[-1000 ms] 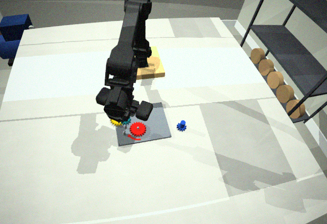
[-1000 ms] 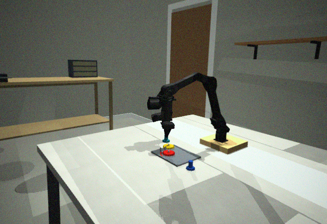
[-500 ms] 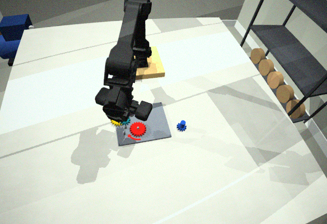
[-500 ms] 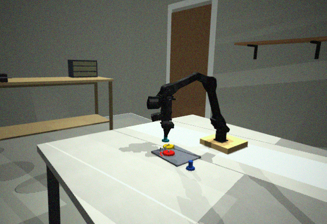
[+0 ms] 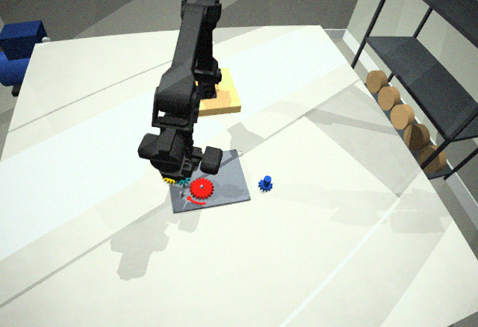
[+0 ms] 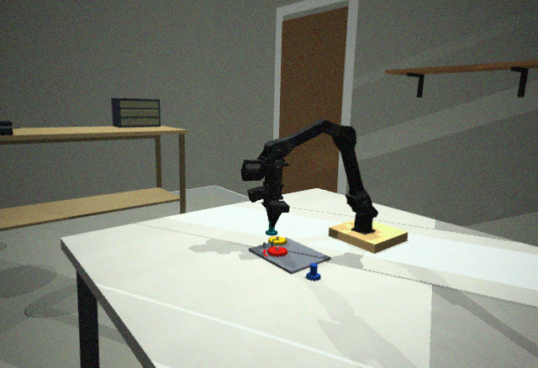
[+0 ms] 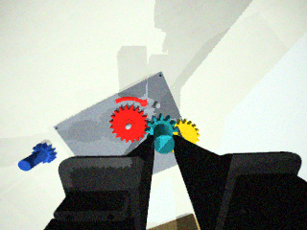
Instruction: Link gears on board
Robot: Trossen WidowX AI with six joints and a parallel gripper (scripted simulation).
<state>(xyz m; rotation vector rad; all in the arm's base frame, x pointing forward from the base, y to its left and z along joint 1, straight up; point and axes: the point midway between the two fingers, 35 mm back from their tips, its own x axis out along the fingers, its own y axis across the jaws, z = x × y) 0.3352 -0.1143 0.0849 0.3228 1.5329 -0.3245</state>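
The yellow gear lies 7 cm below my gripper tip, 5 cm behind it and 2 cm to the right of it. From my gripper tip the other things lie so: red gear 7 cm below, 5 cm to the left, 1 cm ahead; red arrow 7 cm below, 4 cm ahead, 3 cm to the left; teal gear 1 cm below.
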